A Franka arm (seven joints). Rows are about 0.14 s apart.
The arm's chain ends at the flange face. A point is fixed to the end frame.
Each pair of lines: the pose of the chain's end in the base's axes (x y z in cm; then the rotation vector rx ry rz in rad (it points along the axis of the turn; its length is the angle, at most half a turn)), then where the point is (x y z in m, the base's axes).
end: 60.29 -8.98 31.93 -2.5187 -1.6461 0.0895
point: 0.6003 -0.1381 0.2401
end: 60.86 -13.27 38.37 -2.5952 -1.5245 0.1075
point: 0.6004 -0.1816 0.3052
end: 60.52 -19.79 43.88 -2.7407 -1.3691 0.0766
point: 0.5934 -0.2488 0.3620
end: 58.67 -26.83 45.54 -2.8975 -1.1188 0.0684
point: 0.5667 -0.3194 0.3805
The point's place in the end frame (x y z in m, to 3 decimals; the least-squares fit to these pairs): -0.047 0.028 0.075
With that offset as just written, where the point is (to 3 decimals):
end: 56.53 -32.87 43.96 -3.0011 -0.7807 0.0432
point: 0.535 -0.374 0.364
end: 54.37 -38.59 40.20 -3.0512 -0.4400 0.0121
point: 0.505 -0.422 0.325
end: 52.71 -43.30 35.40 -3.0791 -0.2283 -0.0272
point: 0.486 -0.463 0.277
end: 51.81 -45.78 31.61 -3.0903 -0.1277 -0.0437
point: 0.476 -0.486 0.238
